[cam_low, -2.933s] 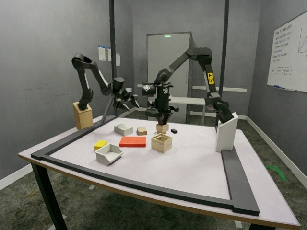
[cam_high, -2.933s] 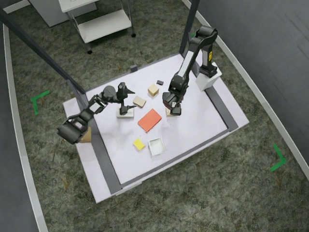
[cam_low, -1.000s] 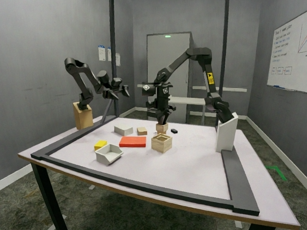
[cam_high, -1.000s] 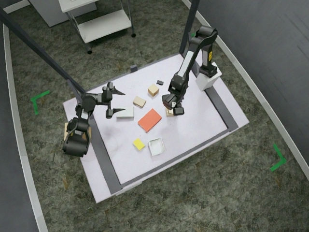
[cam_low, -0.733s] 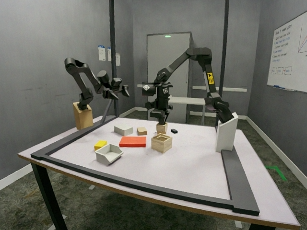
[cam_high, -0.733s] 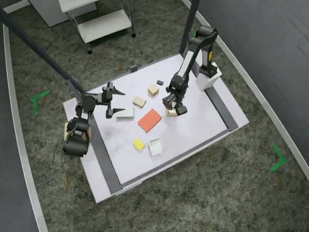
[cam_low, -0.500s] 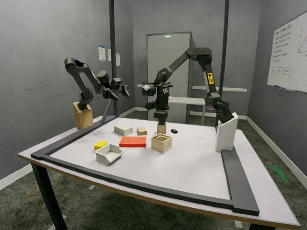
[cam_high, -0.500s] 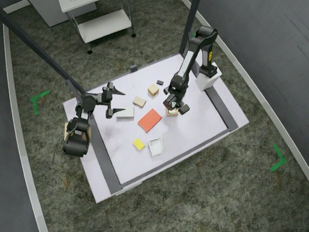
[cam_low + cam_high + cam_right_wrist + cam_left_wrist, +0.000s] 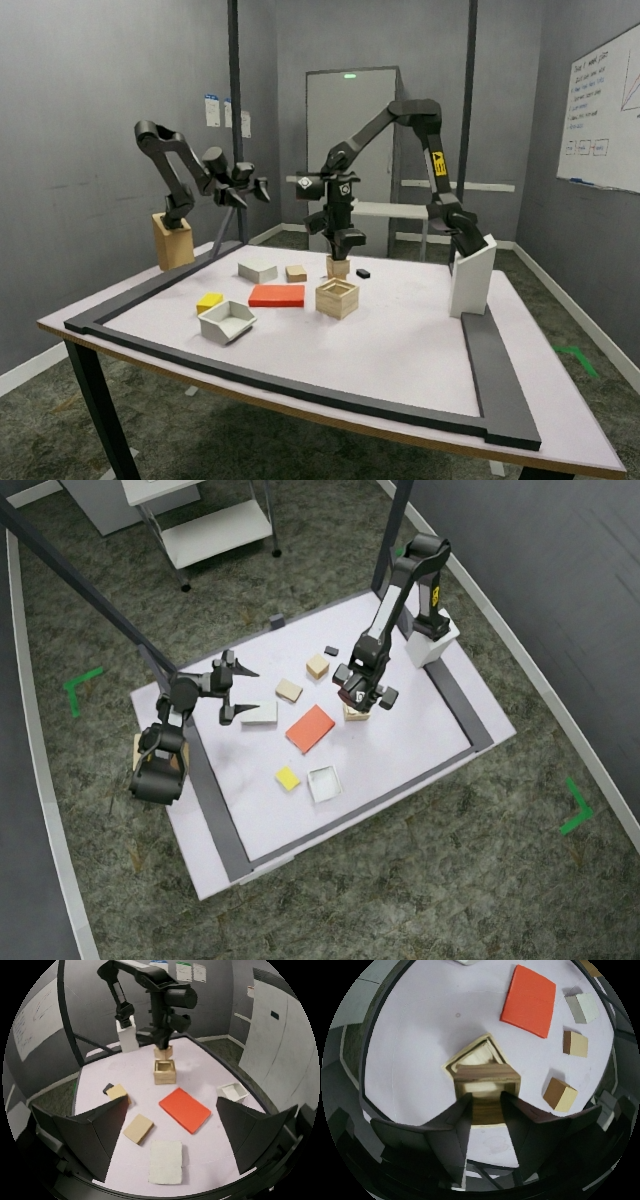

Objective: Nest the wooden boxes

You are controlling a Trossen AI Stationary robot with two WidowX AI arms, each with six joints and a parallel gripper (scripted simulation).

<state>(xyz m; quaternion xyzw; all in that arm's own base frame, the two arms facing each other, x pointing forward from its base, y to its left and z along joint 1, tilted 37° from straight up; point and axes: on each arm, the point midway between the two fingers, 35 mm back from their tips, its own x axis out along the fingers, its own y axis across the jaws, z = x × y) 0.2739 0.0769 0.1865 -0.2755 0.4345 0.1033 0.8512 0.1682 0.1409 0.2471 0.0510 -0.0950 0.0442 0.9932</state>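
Now: left hand 5 cm above the small wooden box. Also, from my left hand: biggest wooden box (14 cm below); then mid-sized wooden box (14 cm below); then flat red block (17 cm to the right, 15 cm below).
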